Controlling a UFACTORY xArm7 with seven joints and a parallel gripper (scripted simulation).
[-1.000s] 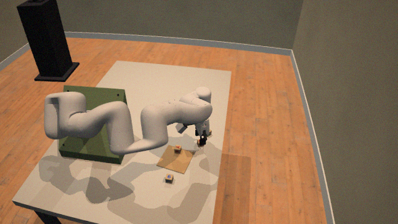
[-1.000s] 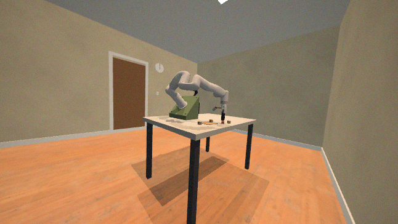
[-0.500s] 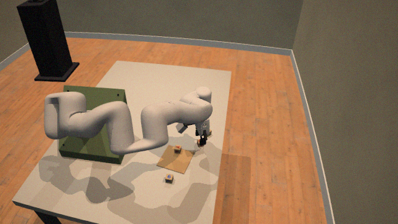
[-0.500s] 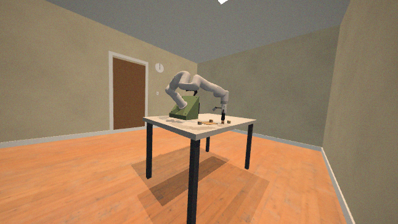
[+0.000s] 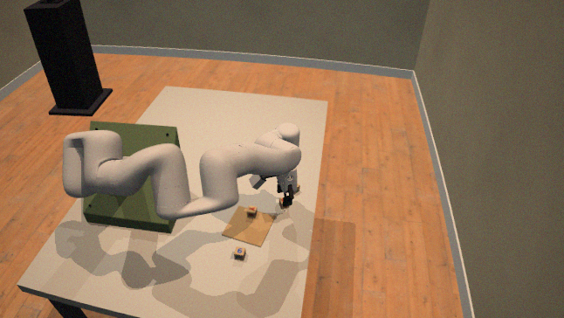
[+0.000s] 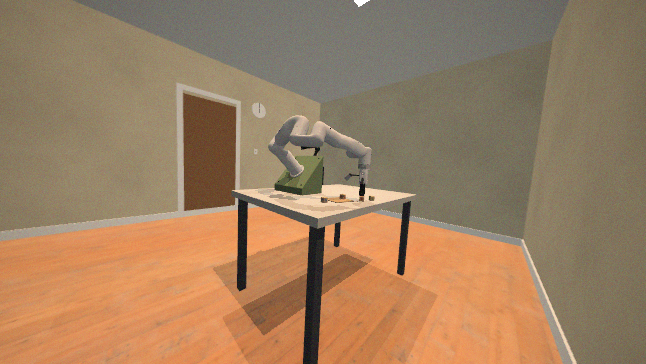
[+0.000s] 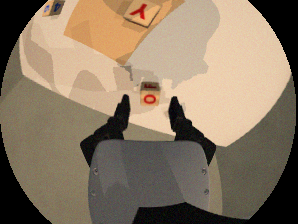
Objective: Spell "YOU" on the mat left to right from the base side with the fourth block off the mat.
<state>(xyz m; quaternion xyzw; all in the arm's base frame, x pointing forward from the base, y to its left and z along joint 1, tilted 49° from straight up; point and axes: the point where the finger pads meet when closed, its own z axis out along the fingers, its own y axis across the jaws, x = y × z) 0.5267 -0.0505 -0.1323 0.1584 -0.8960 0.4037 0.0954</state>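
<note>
My hand is 40 mm above the red block. From my hand the other things lie so: tan mat 110 mm behind, 100 mm to the right, 50 mm below.
</note>
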